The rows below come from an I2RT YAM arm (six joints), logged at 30 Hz.
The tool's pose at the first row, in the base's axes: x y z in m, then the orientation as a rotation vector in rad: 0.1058, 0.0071, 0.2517, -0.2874, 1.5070, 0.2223
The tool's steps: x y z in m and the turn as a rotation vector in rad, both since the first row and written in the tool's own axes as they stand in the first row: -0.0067, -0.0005, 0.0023, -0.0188, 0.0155, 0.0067; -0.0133, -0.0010, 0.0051, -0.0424, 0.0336, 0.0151; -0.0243, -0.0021, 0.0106, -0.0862, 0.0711, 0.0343; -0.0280, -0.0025, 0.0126, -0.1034, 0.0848, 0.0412; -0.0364, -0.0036, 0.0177, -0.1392, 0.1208, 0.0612
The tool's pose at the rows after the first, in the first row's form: 0.1078, 0.0076, 0.2585, -0.2997, 1.5221, 0.2402; 0.1102, 0.0082, 0.2652, -0.3150, 1.5395, 0.2628; 0.1152, 0.0093, 0.2765, -0.3415, 1.5759, 0.3076; 0.1170, 0.0097, 0.2803, -0.3522, 1.5889, 0.3249; 0.1217, 0.0106, 0.2889, -0.3715, 1.6241, 0.3650
